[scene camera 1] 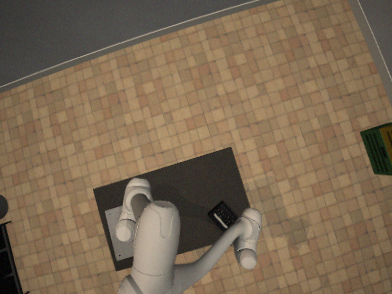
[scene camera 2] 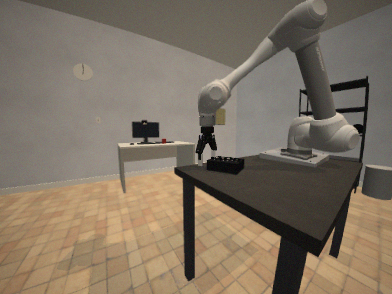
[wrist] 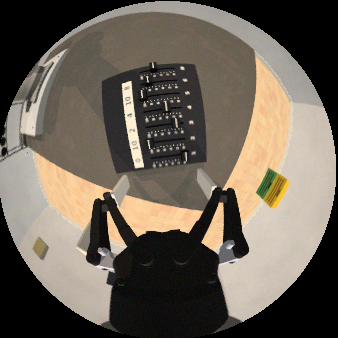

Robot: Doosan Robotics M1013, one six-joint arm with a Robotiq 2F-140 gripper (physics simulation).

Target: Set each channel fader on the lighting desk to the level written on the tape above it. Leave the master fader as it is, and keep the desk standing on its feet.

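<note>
The black lighting desk lies flat on the table. In the wrist view its tape reads, from far to near, 8, 10, 4, 2, 10, 0. Fader 1 sits at the right end of its slot and fader 3 towards the right. Fader 4 is near mid-slot. Fader 2, fader 5 and fader 6 are towards the left. The master is left of mid-slot. My gripper is open and empty, beside the desk's channel 1 end. The arm hides it in scene camera 1.
The dark table carries the desk near one edge and the arm's base plate at its other end. A white desk with a monitor, a shelf rack and a grey bin stand beyond.
</note>
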